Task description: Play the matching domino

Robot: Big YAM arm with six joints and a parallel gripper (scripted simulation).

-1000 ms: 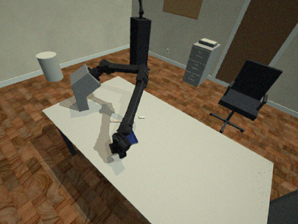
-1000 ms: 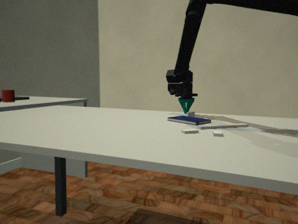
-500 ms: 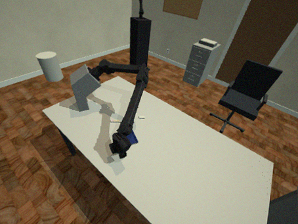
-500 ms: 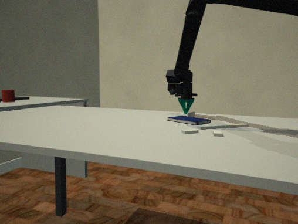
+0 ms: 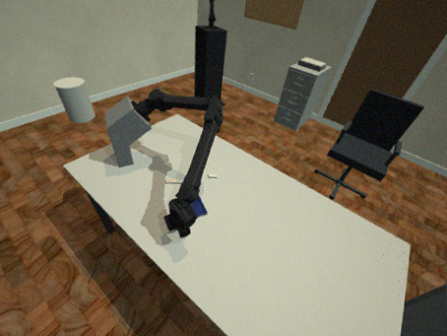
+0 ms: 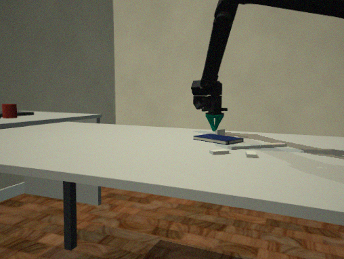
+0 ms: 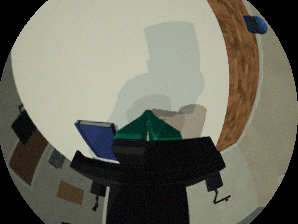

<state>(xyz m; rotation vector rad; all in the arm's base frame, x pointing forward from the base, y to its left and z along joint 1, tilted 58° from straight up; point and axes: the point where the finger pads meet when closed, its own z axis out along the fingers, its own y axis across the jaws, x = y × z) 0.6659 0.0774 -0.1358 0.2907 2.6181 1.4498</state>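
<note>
Right now my hand is 30 mm past the white domino and 10 mm above it. The rest, counted from my hand: book: 130 mm to the left, 100 mm behind, 20 mm below.
</note>
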